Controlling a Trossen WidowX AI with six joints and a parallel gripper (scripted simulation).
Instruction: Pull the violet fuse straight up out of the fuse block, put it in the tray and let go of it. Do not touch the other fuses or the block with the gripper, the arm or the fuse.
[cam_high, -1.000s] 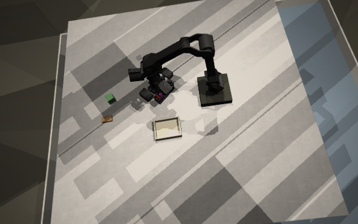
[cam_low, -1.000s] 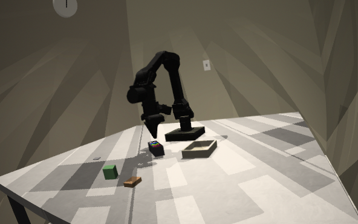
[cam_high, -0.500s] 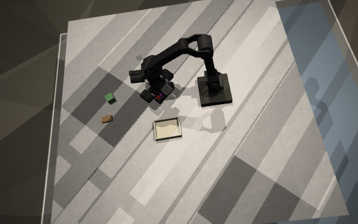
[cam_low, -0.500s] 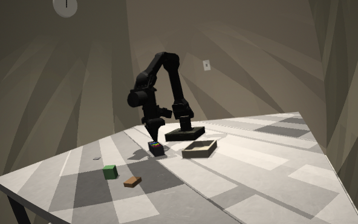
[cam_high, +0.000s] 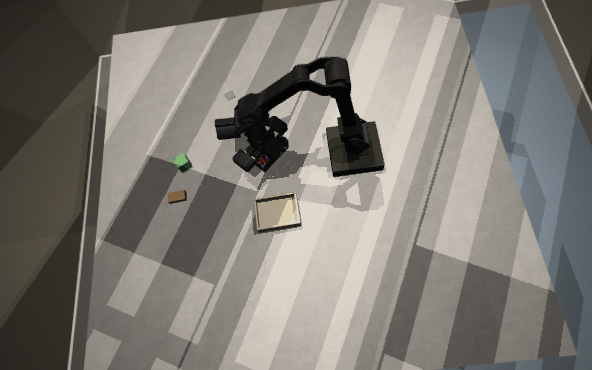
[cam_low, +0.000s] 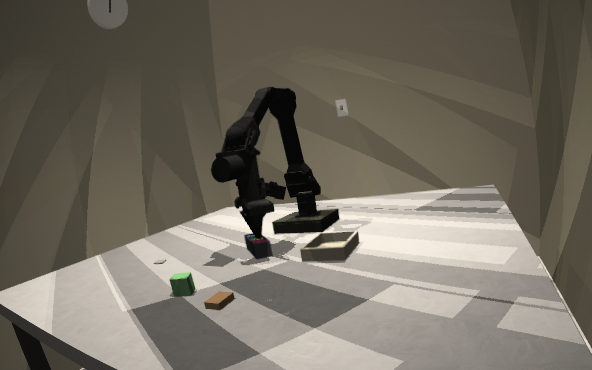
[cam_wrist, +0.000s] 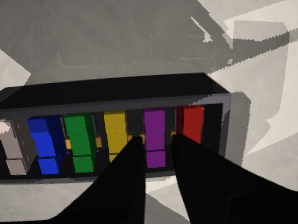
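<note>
The violet fuse lies 2 cm below my gripper tip. Round my gripper tip: beige tray: 1 cm behind, 18 cm to the left, 4 cm below; then small grey piece: 10 cm ahead, 28 cm to the right, 4 cm below; then green cube: 28 cm ahead, 4 cm to the right, 2 cm below.
</note>
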